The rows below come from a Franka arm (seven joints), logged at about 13 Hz.
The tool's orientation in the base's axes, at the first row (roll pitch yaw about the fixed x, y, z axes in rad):
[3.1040, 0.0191, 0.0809]
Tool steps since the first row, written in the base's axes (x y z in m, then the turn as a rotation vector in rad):
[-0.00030, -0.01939, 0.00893, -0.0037, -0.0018, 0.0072]
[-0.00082, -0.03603, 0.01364, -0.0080, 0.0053, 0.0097]
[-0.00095, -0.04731, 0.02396, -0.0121, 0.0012, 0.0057]
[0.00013, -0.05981, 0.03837, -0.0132, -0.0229, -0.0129]
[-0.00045, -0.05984, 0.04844, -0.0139, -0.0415, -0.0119]
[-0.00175, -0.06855, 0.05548, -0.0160, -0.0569, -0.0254]
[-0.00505, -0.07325, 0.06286, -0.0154, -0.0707, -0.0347]
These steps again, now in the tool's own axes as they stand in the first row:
[-0.00204, 0.01962, -0.00816, -0.0040, 0.0018, -0.0071]
[-0.00399, 0.03633, -0.01221, -0.0077, -0.0056, -0.0098]
[-0.00523, 0.04794, -0.02208, -0.0121, -0.0020, -0.0055]
[-0.00544, 0.06102, -0.03601, -0.0148, 0.0212, 0.0140]
[-0.00621, 0.06138, -0.04606, -0.0170, 0.0398, 0.0137]
[-0.00834, 0.07022, -0.05273, -0.0201, 0.0544, 0.0279]
[-0.01215, 0.07491, -0.05987, -0.0204, 0.0679, 0.0377]

